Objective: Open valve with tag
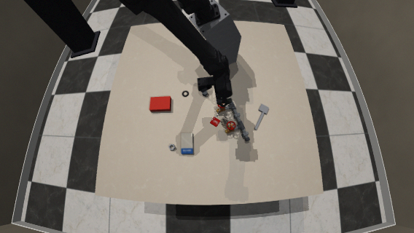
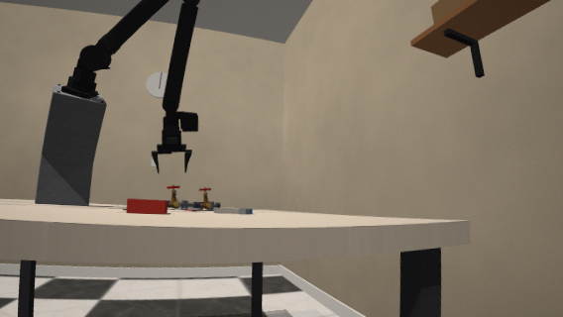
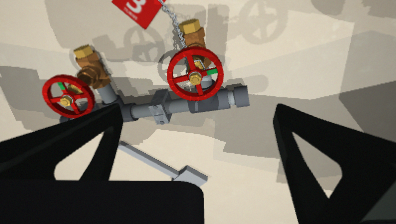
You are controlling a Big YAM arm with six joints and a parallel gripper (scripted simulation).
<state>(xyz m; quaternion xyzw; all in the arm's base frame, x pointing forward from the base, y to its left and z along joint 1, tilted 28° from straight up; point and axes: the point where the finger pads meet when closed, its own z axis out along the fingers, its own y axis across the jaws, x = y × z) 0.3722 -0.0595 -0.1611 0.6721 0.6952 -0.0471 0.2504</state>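
The red tag lies 14 cm below my hand, 7 cm ahead of it and 5 cm to the right of it. Also, from my hand: blue box (20 cm to the right, 17 cm ahead, 13 cm below); red block (33 cm to the right, 12 cm below, 7 cm behind); grey hammer-like tool (23 cm to the left, 13 cm below, 7 cm ahead).
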